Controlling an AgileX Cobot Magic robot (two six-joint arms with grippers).
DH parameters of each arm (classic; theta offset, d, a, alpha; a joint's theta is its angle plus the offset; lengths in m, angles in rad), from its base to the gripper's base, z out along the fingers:
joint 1: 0 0.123 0 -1.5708
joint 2: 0.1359 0 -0.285 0
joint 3: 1.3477 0 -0.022 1.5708
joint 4: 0 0.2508 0 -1.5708
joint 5: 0 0 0.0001 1.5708
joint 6: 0 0.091 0 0
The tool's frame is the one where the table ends.
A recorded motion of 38 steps. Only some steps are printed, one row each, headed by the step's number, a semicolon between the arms.
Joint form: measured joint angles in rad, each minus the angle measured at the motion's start. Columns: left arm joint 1, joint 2, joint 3, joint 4, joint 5, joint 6; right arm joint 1, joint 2, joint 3, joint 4, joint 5, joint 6.
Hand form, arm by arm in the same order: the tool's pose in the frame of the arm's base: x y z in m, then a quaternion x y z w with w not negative. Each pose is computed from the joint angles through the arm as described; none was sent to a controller.
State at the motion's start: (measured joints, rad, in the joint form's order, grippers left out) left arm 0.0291 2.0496 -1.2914 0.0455 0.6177 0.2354; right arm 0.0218 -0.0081 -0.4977 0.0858 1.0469 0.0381
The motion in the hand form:
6: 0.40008 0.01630 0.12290 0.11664 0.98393 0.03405 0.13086; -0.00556 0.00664 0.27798 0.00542 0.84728 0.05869 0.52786
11: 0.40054 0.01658 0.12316 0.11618 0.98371 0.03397 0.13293; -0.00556 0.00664 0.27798 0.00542 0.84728 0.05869 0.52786
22: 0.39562 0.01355 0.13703 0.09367 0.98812 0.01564 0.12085; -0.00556 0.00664 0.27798 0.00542 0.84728 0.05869 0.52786
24: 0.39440 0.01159 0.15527 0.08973 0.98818 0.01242 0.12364; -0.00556 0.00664 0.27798 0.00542 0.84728 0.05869 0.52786
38: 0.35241 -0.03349 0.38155 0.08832 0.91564 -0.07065 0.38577; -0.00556 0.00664 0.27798 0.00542 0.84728 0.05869 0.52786
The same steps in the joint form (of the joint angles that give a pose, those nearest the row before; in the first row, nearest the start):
6: 0.0054 0.0179 -0.0010 0.0019 -0.0042 0.0000; 0.0000 0.0000 0.0000 0.0000 0.0000 0.0000
11: 0.0063 0.0179 -0.0018 0.0006 -0.0076 0.0009; 0.0000 0.0000 0.0000 0.0000 0.0000 0.0000
22: 0.0051 -0.0172 -0.0085 -0.0455 0.0635 -0.0121; 0.0000 0.0000 0.0000 0.0000 0.0000 0.0000
24: 0.0015 -0.0545 -0.0278 -0.0532 0.1153 -0.0186; 0.0000 0.0000 0.0000 0.0000 0.0000 0.0000
38: -0.0826 -0.4699 -0.2716 -0.2585 0.2415 -0.0238; 0.0000 0.0000 0.0000 0.0000 0.0000 0.0000

